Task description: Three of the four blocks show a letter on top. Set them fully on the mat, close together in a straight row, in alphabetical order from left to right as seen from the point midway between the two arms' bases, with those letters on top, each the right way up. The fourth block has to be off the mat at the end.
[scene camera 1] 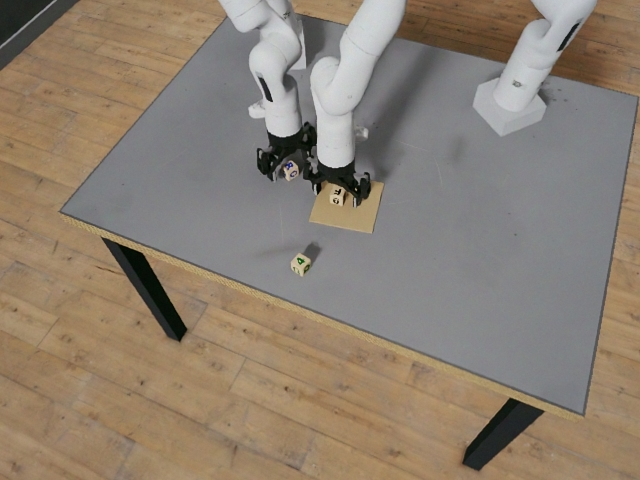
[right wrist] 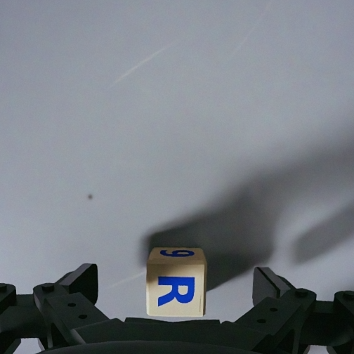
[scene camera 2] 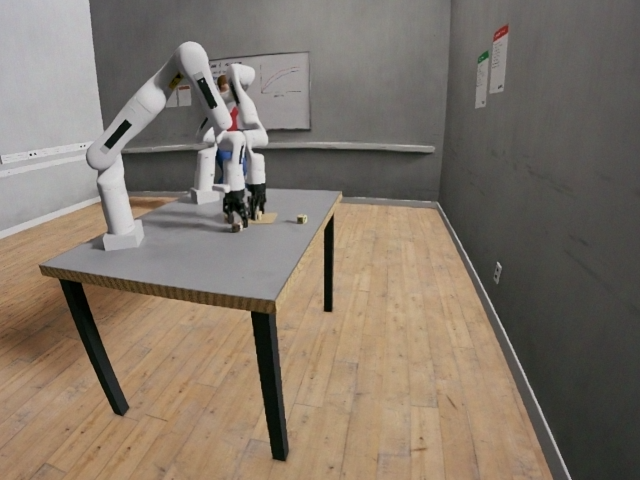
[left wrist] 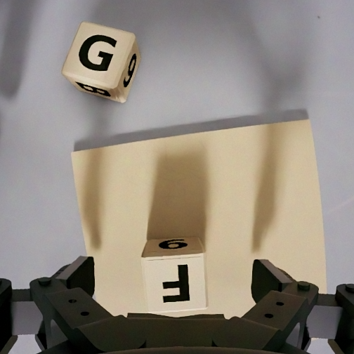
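Seen in the pictures: left gripper, fingertip midpoint: [scene camera 1: 337, 198] [scene camera 2: 258, 217]; right gripper, fingertip midpoint: [scene camera 1: 289, 170] [scene camera 2: 237, 226]; left arm's base, link origin: [scene camera 1: 512, 95] [scene camera 2: 204, 189]; right arm's base, link origin: [scene camera 2: 122, 228].
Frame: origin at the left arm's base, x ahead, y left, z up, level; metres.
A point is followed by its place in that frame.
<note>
My left gripper [scene camera 1: 336, 196] {x 0.447, y -0.234, z -0.043 m} [scene camera 2: 258, 217] {x 0.447, y -0.234, z -0.043 m} [left wrist: 173, 276] is open, its fingers on either side of the F block [scene camera 1: 337, 195] {x 0.452, y -0.229, z -0.023 m} [scene camera 2: 260, 215] {x 0.457, y -0.233, z -0.035 m} [left wrist: 175, 284], which lies on the tan mat [scene camera 1: 356, 222] {x 0.477, y -0.168, z -0.053 m} [scene camera 2: 269, 219] {x 0.493, y -0.222, z -0.052 m} [left wrist: 290, 200]. The black F is on top, inverted in the left wrist view. My right gripper [scene camera 1: 292, 166] {x 0.430, y -0.367, z -0.039 m} [scene camera 2: 236, 224] {x 0.430, y -0.367, z -0.039 m} [right wrist: 174, 283] is open around the R block [scene camera 1: 291, 171] {x 0.439, y -0.356, z -0.029 m} [scene camera 2: 236, 227] {x 0.436, y -0.387, z -0.037 m} [right wrist: 176, 295], off the mat; its blue R is turned sideways in the right wrist view. The G block [left wrist: 102, 60], G up, lies off the mat; scene camera 1 hides it.
A block with a green 4 on top [scene camera 1: 300, 264] {x 0.639, y -0.210, z -0.026 m} [scene camera 2: 301, 219] {x 0.637, y -0.230, z -0.037 m} lies off the mat near the table's front edge in scene camera 1. The two grippers and forearms are close side by side. The left arm's base [scene camera 1: 509, 111] {x 0.048, y 0.011, z -0.006 m} stands at the table's back right.
</note>
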